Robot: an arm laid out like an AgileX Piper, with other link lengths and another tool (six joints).
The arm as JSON. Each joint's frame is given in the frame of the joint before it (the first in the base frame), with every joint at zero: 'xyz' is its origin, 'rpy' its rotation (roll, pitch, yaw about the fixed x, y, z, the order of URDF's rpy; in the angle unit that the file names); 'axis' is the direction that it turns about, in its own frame. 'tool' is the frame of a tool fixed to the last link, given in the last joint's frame.
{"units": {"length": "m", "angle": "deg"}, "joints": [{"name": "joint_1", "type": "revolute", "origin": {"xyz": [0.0, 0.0, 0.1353], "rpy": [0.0, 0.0, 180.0]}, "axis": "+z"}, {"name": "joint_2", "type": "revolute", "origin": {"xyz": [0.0, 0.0, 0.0], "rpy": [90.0, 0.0, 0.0]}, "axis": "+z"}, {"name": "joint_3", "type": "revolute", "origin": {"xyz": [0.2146, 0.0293, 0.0], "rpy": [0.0, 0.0, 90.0]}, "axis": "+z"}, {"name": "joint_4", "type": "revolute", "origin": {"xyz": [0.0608, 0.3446, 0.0], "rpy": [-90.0, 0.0, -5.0]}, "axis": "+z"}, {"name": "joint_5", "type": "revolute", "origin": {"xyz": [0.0, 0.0, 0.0], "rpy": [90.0, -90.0, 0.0]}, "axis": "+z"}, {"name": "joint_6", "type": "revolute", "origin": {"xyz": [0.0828, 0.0, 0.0], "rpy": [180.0, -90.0, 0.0]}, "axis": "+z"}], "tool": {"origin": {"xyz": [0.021, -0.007, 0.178], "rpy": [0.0, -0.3, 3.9]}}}
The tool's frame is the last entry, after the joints.
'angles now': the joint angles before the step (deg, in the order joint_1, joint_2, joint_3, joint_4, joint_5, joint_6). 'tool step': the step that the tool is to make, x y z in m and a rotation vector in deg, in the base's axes. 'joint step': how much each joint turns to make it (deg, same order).
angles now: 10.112, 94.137, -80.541, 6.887, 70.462, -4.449
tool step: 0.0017, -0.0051, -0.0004, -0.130, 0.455, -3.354
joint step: -0.384, 0.005, -0.004, -0.658, 0.130, 3.159
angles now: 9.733, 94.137, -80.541, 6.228, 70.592, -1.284
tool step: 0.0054, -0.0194, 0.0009, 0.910, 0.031, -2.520
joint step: -3.218, -0.007, 0.002, 1.083, 0.006, -0.880
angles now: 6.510, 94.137, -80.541, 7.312, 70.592, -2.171
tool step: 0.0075, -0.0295, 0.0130, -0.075, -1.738, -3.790
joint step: -3.816, -1.730, -0.001, -0.217, 0.005, 0.004
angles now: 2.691, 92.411, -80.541, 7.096, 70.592, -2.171
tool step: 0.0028, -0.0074, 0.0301, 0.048, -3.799, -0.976
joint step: -0.915, -3.979, 0.014, -0.126, 0.157, 0.094
